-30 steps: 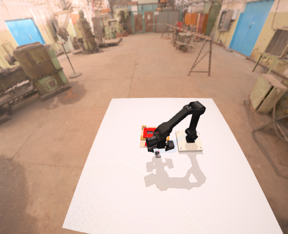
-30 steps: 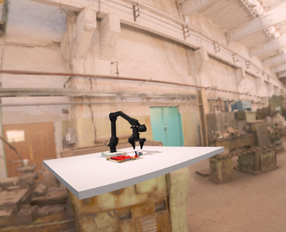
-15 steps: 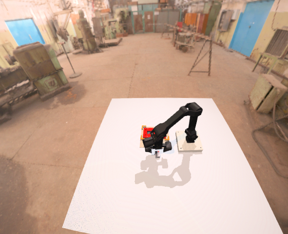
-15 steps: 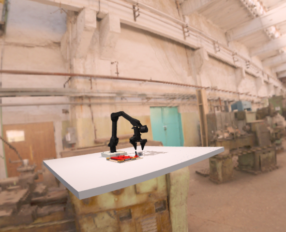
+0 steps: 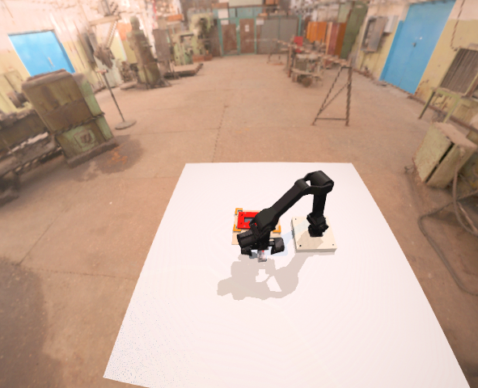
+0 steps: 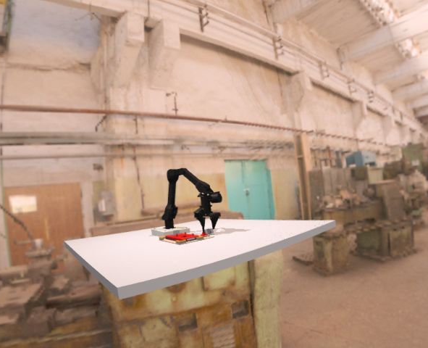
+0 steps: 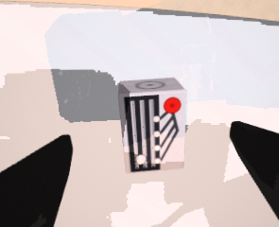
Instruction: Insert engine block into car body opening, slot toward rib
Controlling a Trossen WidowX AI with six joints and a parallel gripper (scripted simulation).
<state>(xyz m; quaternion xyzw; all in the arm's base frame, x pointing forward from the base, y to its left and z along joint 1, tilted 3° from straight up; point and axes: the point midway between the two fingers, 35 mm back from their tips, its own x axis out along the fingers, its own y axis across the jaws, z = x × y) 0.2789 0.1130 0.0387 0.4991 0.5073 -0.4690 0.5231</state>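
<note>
Now: the engine block 2 cm below my gripper tip.
</note>
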